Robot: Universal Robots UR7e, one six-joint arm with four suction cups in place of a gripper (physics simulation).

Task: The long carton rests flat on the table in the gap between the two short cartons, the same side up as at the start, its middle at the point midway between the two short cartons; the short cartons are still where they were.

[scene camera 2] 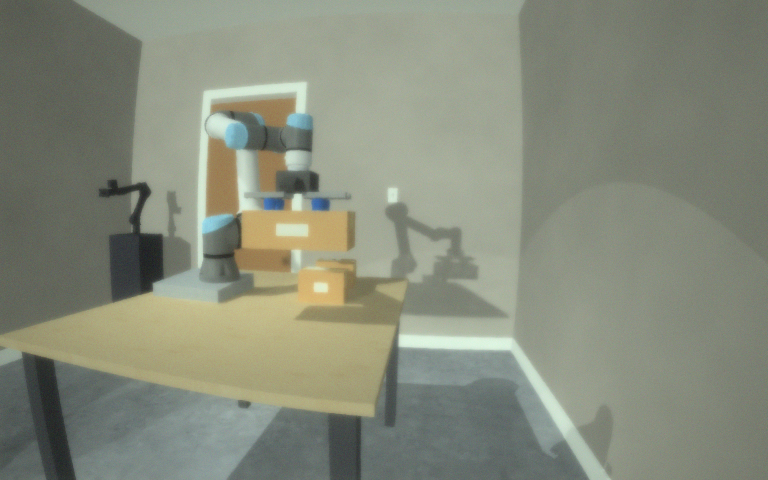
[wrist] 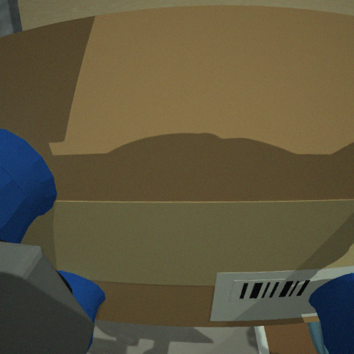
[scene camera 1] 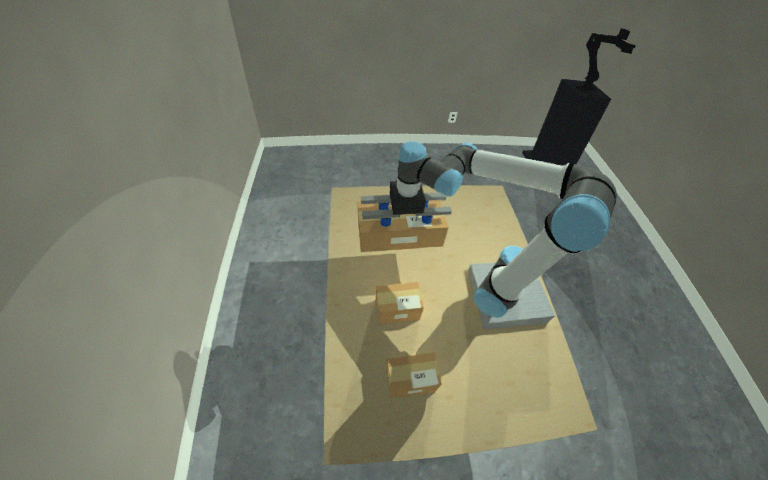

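Seen in the pictures: hand, its tool point: [scene camera 1: 404, 216]; arm's base, origin of its link: [scene camera 2: 219, 278].
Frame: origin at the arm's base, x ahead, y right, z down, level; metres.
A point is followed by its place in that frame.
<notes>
The long carton [scene camera 1: 373, 237] {x 0.480, y 0.141, z -0.223 m} [scene camera 2: 328, 230] {x 0.473, y 0.289, z -0.200 m} [wrist: 200, 100] hangs level in the air under my suction gripper [scene camera 1: 405, 212] {x 0.365, y 0.213, z -0.238 m} [scene camera 2: 297, 203] {x 0.365, y 0.213, z -0.238 m}, barcode label up. The blue cups sit on its top face. In scene camera 1 it is beyond the row of short cartons, at the table's far end, not over the gap. One short carton [scene camera 1: 389, 311] {x 0.443, y -0.049, z -0.049 m} [scene camera 2: 334, 294] {x 0.447, y 0.054, z 0.021 m} stands on the table nearer to it. The other short carton [scene camera 1: 399, 386] {x 0.446, y -0.307, z -0.052 m} [scene camera 2: 351, 272] {x 0.465, y -0.215, z -0.012 m} stands farther along and is partly hidden in scene camera 2. The two short cartons stand apart with a gap between them.
The arm's grey base plate [scene camera 1: 521, 323] {x -0.058, y -0.127, z 0.028 m} [scene camera 2: 181, 289] {x -0.072, y 0.148, z 0.019 m} is on the table [scene camera 1: 487, 390] {x 0.138, y -0.341, z 0.053 m} [scene camera 2: 198, 345] {x 0.224, y 0.534, z 0.053 m}, beside the short cartons. A dark pedestal [scene camera 1: 573, 121] [scene camera 2: 135, 263] with a small black arm stands off the table.
</notes>
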